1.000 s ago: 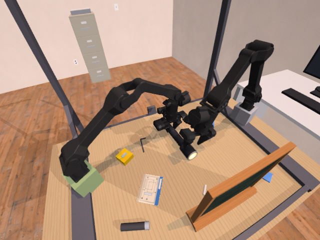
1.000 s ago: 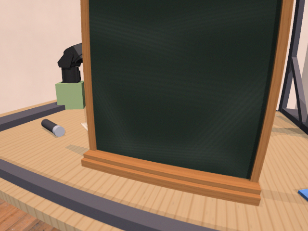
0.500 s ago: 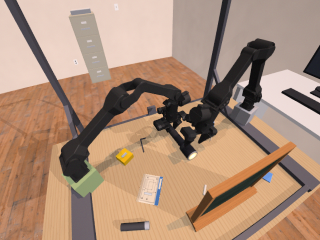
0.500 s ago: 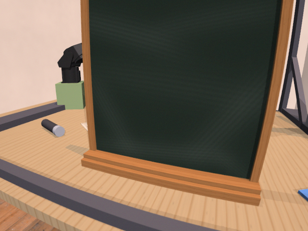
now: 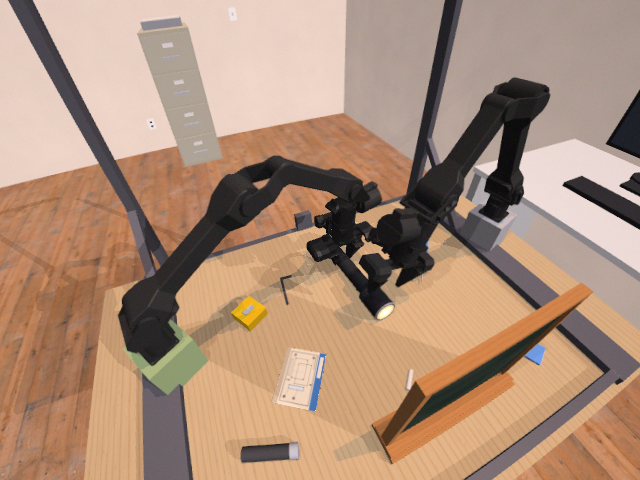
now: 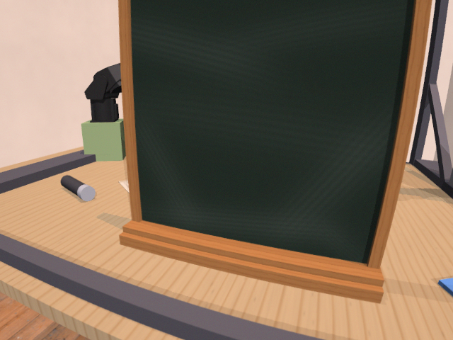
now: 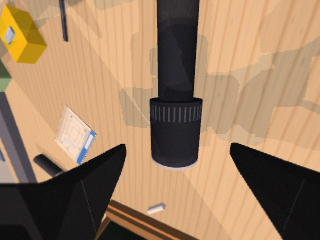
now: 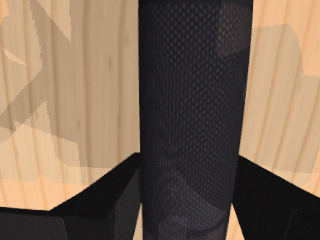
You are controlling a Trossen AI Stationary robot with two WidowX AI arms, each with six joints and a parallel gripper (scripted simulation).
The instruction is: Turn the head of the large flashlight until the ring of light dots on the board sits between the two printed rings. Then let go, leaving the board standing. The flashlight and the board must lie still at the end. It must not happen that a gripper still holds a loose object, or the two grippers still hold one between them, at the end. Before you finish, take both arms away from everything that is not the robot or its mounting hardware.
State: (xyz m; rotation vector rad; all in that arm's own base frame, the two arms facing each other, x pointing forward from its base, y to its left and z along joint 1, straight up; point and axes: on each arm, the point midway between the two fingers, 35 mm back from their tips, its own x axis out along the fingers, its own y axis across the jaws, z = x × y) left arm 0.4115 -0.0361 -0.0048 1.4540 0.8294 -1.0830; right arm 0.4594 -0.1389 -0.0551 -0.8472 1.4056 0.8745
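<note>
Now: the flashlight head 70 mm below my left hand, 30 mm to the right of it and 10 mm ahead of it. The rest, counted from my left hand: chalk stick: 180 mm ahead, 100 mm below, 60 mm to the right; then booklet: 260 mm to the right, 100 mm below, 80 mm ahead; then yellow box: 320 mm to the right, 110 mm behind, 80 mm below.
</note>
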